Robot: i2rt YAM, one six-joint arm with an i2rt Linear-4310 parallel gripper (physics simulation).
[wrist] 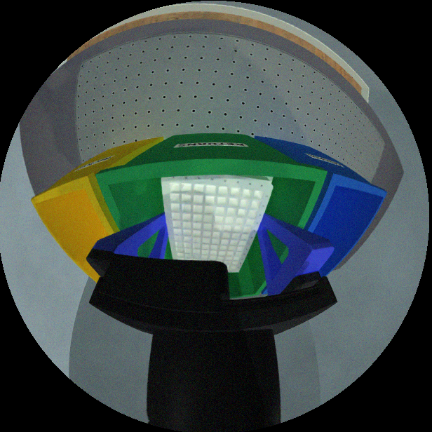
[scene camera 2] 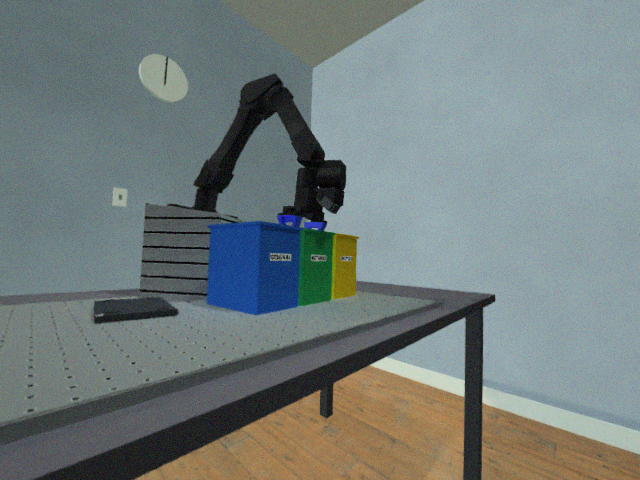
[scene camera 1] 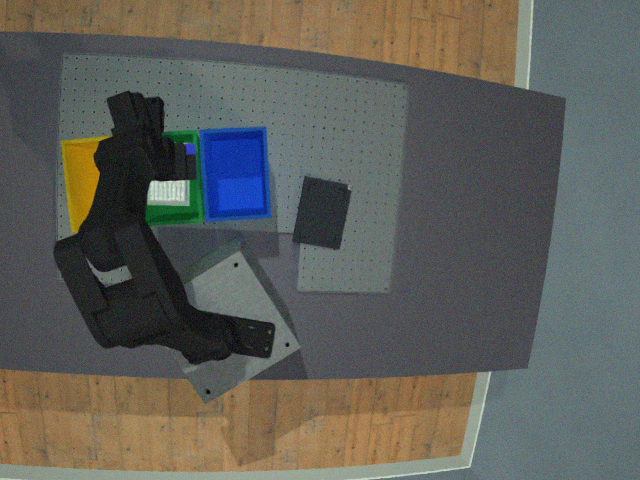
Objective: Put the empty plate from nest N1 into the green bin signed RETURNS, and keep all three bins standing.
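Where they show: arm's base, origin of its link: (scene camera 2: 203, 214) (scene camera 1: 222, 332).
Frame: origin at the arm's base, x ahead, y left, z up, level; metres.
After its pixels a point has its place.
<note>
My gripper (scene camera 2: 302, 223) (wrist: 212, 216) points down over the green bin and is shut on a white well plate (scene camera 1: 168, 192) {x 0.241, y 0.155, z -0.085 m} (wrist: 216, 231), one blue finger on each side of it. The plate is inside the outline of the green bin's mouth in the wrist view; in scene camera 2 it is hidden behind the bin walls and the fingers are about at rim height. The green bin (scene camera 1: 198, 204) {x 0.231, y 0.088, z -0.055 m} (scene camera 2: 315, 281) {x 0.354, y 0.169, z -0.181 m} (wrist: 215, 167), signed RETURNS, stands upright between the yellow bin (scene camera 1: 80, 180) {x 0.231, y 0.349, z -0.115 m} (scene camera 2: 344, 273) {x 0.320, y 0.302, z -0.166 m} (wrist: 67, 215) and the blue bin (scene camera 1: 235, 155) {x 0.346, y 0.041, z -0.232 m} (scene camera 2: 235, 268) {x 0.331, y -0.027, z -0.149 m} (wrist: 350, 217), both upright.
A flat dark block (scene camera 1: 322, 212) {x 0.252, y -0.192, z -0.223 m} (scene camera 2: 134, 308) {x 0.289, y -0.196, z -0.223 m} lies on the perforated board (scene camera 1: 343, 271) {x 0.114, y -0.279, z -0.235 m} (scene camera 2: 155, 356) {x 0.531, y -0.198, z -0.235 m}, beyond the blue bin. The arm stands on a grey pedestal (scene camera 1: 235, 294) {x 0.078, y -0.013, z -0.006 m} (scene camera 2: 173, 250) {x 0.067, y -0.093, z -0.116 m} near the bins. The arm covers part of the yellow and green bins in scene camera 1.
</note>
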